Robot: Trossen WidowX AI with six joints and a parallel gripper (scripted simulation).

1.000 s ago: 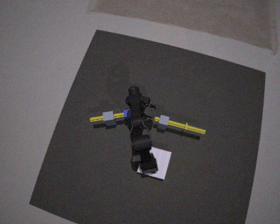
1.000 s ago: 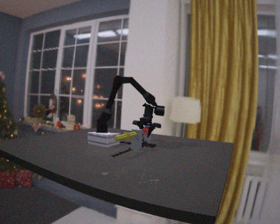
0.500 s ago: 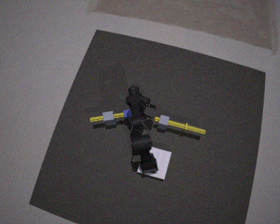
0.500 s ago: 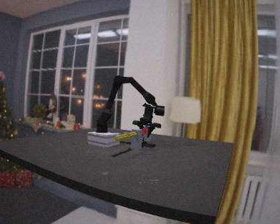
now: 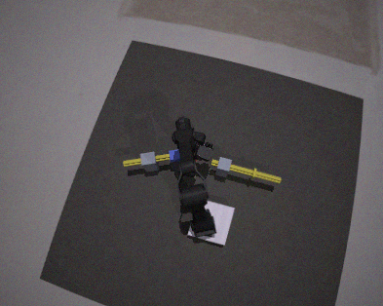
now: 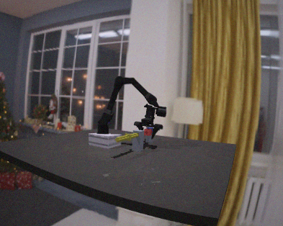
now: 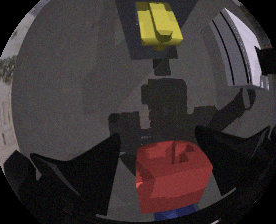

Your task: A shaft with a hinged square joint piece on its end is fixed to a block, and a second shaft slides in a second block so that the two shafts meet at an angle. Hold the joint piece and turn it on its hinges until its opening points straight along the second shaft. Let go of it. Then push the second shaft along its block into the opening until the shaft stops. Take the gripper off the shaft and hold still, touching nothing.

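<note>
Right now the red joint piece is 40 mm above my gripper tip and 20 mm to the left of it.
</note>
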